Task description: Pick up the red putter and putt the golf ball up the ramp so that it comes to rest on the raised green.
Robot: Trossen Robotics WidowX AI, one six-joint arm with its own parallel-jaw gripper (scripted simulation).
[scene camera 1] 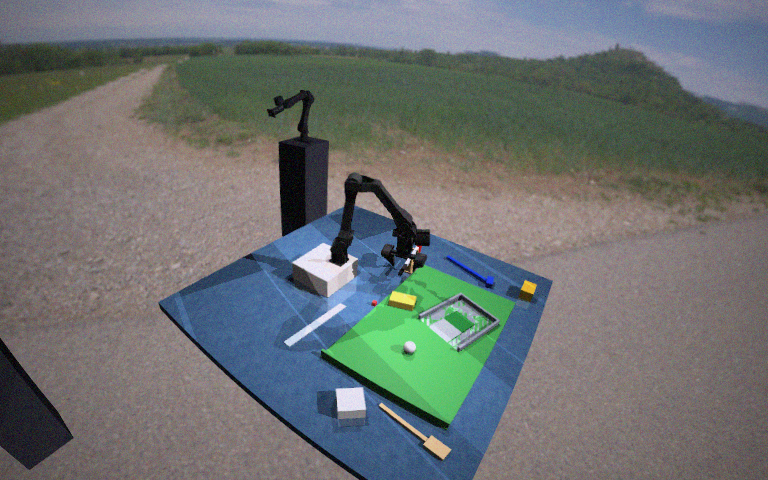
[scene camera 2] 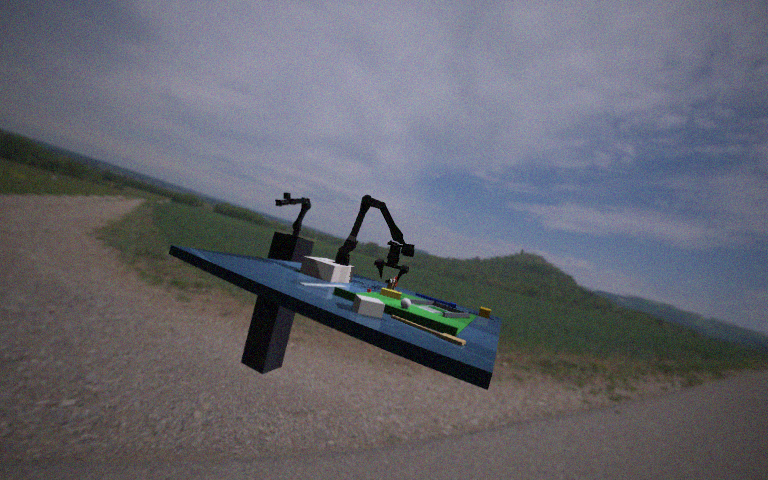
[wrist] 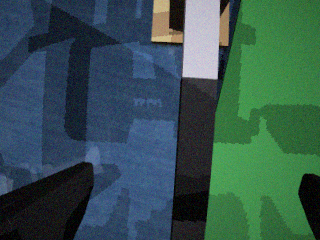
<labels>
same spot on green mat: [scene camera 2: 458, 322] = [scene camera 1: 471, 365]
</labels>
